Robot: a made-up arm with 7 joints. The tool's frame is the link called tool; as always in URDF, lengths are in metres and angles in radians.
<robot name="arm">
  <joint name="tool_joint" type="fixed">
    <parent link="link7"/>
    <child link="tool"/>
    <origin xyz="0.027 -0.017 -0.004" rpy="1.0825 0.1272 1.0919"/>
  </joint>
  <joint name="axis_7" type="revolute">
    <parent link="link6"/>
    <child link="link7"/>
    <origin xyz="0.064 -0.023 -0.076"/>
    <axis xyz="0 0.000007 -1"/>
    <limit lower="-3.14" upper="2.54" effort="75" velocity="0.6"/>
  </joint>
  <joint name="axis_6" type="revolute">
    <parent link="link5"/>
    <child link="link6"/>
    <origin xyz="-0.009 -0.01 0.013"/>
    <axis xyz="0 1 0.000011"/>
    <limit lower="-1.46" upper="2.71" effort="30" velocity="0.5"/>
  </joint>
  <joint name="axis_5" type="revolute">
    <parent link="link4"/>
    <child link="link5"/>
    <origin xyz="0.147 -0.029 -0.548"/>
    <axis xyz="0 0.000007 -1"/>
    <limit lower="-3.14" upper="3.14" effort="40" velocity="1.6"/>
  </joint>
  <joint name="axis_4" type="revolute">
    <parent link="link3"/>
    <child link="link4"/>
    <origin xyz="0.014 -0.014 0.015"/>
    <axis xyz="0 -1 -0.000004"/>
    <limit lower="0.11" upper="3.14" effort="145" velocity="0.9"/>
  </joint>
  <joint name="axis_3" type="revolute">
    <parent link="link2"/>
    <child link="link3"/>
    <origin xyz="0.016 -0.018 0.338"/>
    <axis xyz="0 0 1"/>
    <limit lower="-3.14" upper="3.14" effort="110" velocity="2.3"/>
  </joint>
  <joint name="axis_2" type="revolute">
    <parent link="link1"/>
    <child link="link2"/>
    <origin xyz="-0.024 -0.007 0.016"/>
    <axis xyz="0 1 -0.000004"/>
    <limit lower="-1.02" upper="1.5" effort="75" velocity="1.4"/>
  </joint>
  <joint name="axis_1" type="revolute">
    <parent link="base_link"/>
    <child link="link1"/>
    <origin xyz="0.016 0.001 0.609"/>
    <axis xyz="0 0 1"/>
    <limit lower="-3.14" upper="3.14" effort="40" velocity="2.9"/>
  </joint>
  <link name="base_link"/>
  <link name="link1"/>
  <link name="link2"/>
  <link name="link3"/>
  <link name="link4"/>
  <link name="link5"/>
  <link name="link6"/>
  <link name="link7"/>
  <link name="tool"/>
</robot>
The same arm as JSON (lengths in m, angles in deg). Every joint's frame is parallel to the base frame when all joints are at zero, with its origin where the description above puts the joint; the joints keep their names.
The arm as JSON. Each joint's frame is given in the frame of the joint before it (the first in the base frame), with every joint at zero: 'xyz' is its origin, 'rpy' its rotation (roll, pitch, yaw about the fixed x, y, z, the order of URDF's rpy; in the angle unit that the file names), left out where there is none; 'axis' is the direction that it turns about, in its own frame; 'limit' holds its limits. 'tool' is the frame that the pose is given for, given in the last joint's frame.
{"units": {"length": "m", "angle": "deg"}, "joints": [
  {"name": "axis_1", "type": "revolute", "origin": {"xyz": [0.016, 0.001, 0.609]}, "axis": "+z", "limit": {"lower": -179.91, "upper": 179.91}},
  {"name": "axis_2", "type": "revolute", "origin": {"xyz": [-0.024, -0.007, 0.016]}, "axis": "+y", "limit": {"lower": -58.44, "upper": 85.94}},
  {"name": "axis_3", "type": "revolute", "origin": {"xyz": [0.016, -0.018, 0.338]}, "axis": "+z", "limit": {"lower": -179.91, "upper": 179.91}},
  {"name": "axis_4", "type": "revolute", "origin": {"xyz": [0.014, -0.014, 0.015]}, "axis": "-y", "limit": {"lower": 6.3, "upper": 179.91}},
  {"name": "axis_5", "type": "revolute", "origin": {"xyz": [0.147, -0.029, -0.548]}, "axis": "-z", "limit": {"lower": -179.91, "upper": 179.91}},
  {"name": "axis_6", "type": "revolute", "origin": {"xyz": [-0.009, -0.01, 0.013]}, "axis": "+y", "limit": {"lower": -83.65, "upper": 155.27}},
  {"name": "axis_7", "type": "revolute", "origin": {"xyz": [0.064, -0.023, -0.076]}, "axis": "-z", "limit": {"lower": -179.91, "upper": 145.53}}
], "tool": {"origin": {"xyz": [0.027, -0.017, -0.004], "rpy": [62.02, 7.29, 62.56]}}}

